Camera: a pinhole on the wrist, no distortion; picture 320 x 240 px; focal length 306.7 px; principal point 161.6 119.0 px. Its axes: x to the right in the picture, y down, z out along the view. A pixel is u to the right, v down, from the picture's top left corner.
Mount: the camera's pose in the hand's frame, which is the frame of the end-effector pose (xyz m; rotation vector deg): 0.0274 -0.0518 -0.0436 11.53 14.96 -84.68
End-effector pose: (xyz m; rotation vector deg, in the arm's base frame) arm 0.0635 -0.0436 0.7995 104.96 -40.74 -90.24
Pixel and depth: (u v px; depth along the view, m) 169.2 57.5 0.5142
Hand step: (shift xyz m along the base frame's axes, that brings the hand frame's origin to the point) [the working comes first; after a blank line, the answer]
In the camera's frame: 0.0127 -0.1031 0.5142

-0.4473 0.1378 -0.1796
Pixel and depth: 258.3 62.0 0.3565
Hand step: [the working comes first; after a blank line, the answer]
In the camera's frame: 0.1124 -0.0663 0.3565

-0.2626 0.1607 -0.2189
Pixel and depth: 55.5 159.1 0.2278
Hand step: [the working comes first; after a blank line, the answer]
In the camera's frame: -0.0788 0.0298 0.2278

-0.1848 -0.0396 -0.0918
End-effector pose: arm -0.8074 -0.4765 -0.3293 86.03 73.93 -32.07
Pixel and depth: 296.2 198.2 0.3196
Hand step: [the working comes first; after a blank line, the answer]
In the camera's frame: 0.1403 0.0825 0.3196

-0.1477 -0.1667 -0.3004
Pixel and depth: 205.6 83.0 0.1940
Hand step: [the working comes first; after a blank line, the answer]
In the camera's frame: 0.0278 -0.0228 0.1940

-0.0844 -0.1280 -0.1160
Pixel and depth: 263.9 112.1 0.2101
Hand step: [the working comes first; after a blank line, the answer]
In the camera's frame: 0.0701 -0.0047 0.2101

-0.1165 -0.1256 -0.1525
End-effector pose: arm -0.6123 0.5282 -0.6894 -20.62 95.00 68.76
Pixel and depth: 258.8 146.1 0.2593
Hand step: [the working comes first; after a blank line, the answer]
In the camera's frame: 0.0822 0.0229 0.2593

0.2125 0.0769 -0.1654
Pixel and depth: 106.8 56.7 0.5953
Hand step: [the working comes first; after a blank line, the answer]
In the camera's frame: -0.1064 -0.1209 0.5953

0.4337 0.3847 -0.0060
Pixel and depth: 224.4 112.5 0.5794
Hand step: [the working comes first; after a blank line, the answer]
In the camera's frame: 0.1186 -0.0123 0.5794

0.4752 0.2591 -0.2185
